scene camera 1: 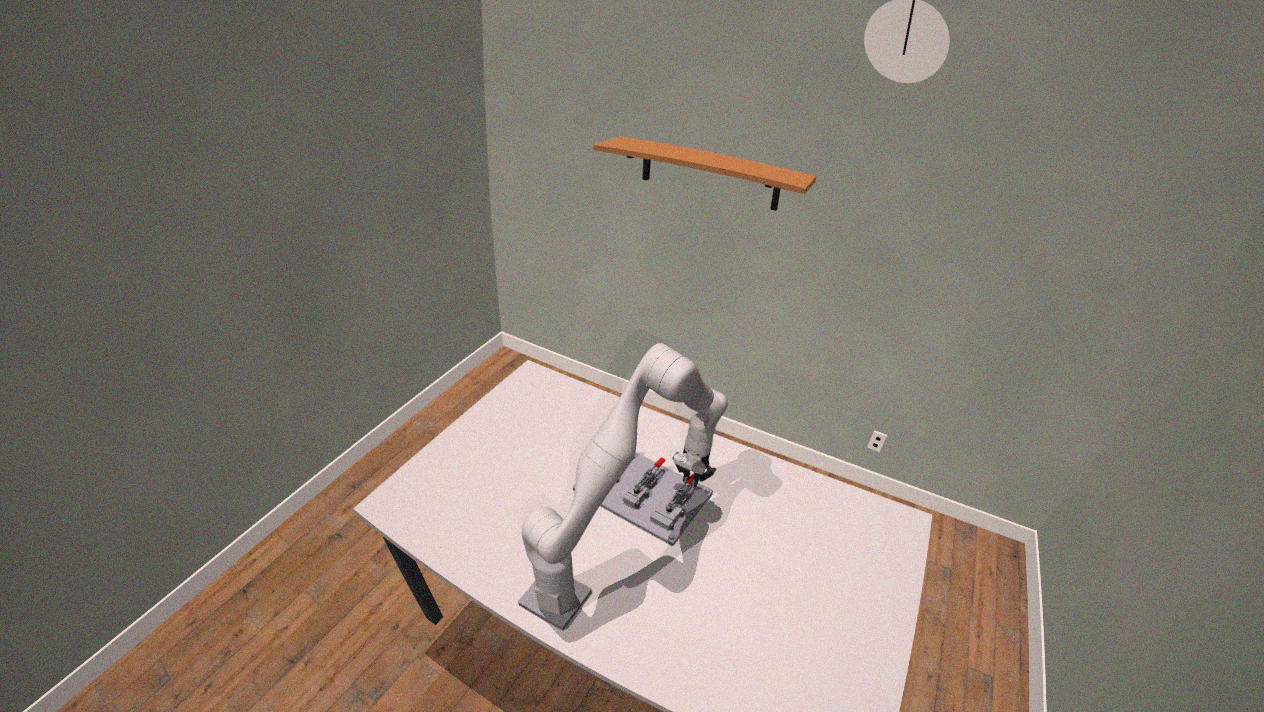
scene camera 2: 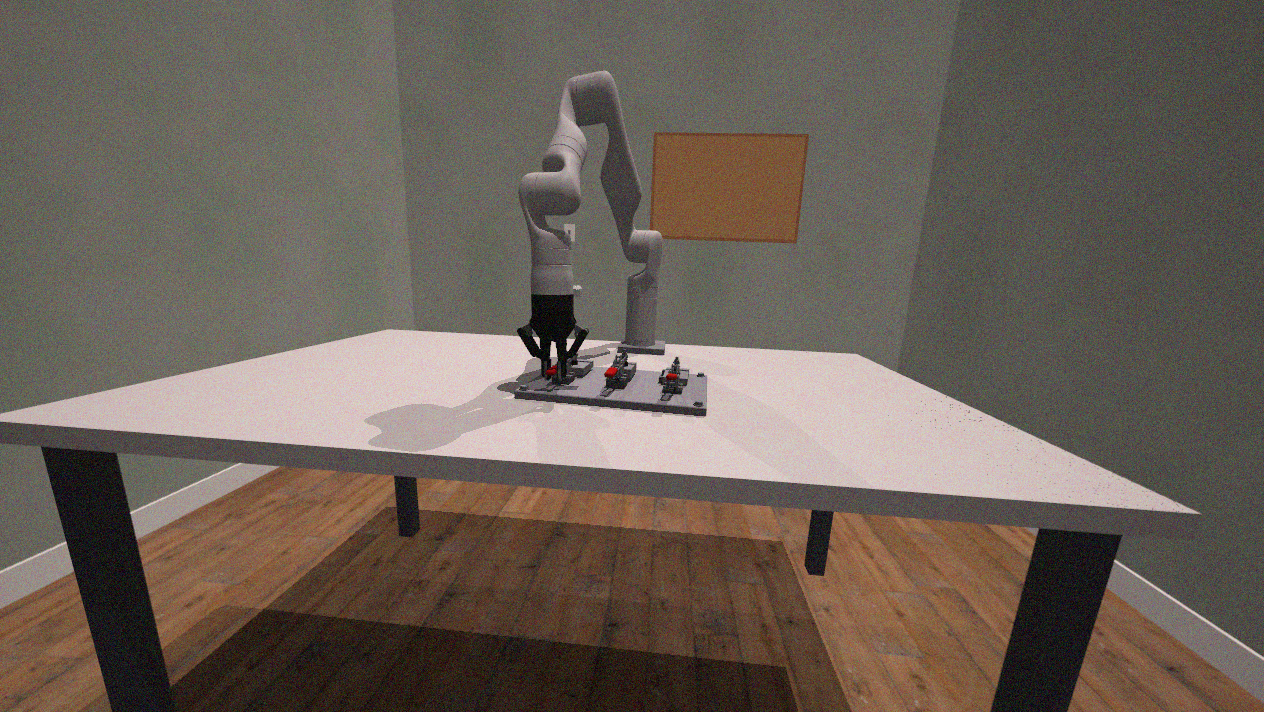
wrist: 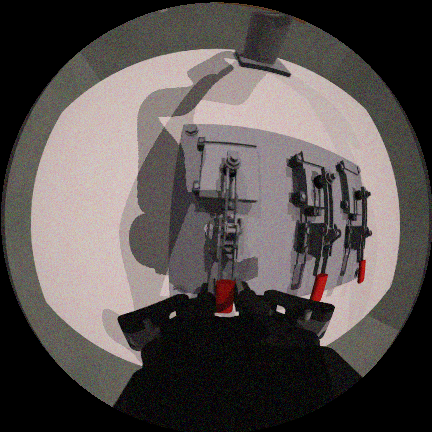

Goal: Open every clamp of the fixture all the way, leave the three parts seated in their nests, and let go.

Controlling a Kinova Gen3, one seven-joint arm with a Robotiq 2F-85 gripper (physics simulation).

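Places are measured from the arm's base along level axes (x ahead, y left, z up), in metres.
Pixels of known places: gripper, fingertip midpoint: (scene camera 1: 689,484) (scene camera 2: 554,379) (wrist: 223,285); arm's base at its link origin: (scene camera 1: 557,597) (scene camera 2: 640,343) (wrist: 258,57).
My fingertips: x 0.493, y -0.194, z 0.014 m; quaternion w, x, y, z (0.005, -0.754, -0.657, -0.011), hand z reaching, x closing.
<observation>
Ahead of a thing's pixels: the offset from my fingertips to its top centre. "*": to the spot under its first point. Level surfaces: height alone.
The fixture plate @[dz -0.017, dx -0.058, dy +0.125 m] (scene camera 1: 616,504) (scene camera 2: 641,398) (wrist: 272,225) carries three toggle clamps with red handles. My gripper (scene camera 1: 694,475) (scene camera 2: 554,369) (wrist: 223,285) is shut on the red handle @[dz +0.025, dx +0.003, dy -0.001 m] (wrist: 224,290) of the clamp at the left in the wrist view. This clamp's arm (wrist: 229,192) lies low over a flat grey part @[dz +0.004, dx -0.129, dy +0.029 m] (wrist: 212,172) in its nest. The middle clamp's handle @[* dz +0.029, dx +0.023, dy +0.107 m] (scene camera 1: 659,462) (scene camera 2: 612,372) (wrist: 319,287) and the right clamp's handle @[dz +0.034, dx +0.031, dy +0.218 m] (scene camera 2: 672,376) (wrist: 361,271) are free, and their arms also lie low. Their parts are hard to make out. The robot arm hides the third clamp in scene camera 1.
The fixture stands on a white table @[dz -0.032 m] (scene camera 1: 796,566) (scene camera 2: 309,398) (wrist: 80,200). The robot base (scene camera 1: 554,601) (scene camera 2: 641,344) (wrist: 262,65) stands beyond the fixture in the wrist view. Bolt heads (scene camera 2: 698,403) (wrist: 191,130) stick up at plate corners.
</observation>
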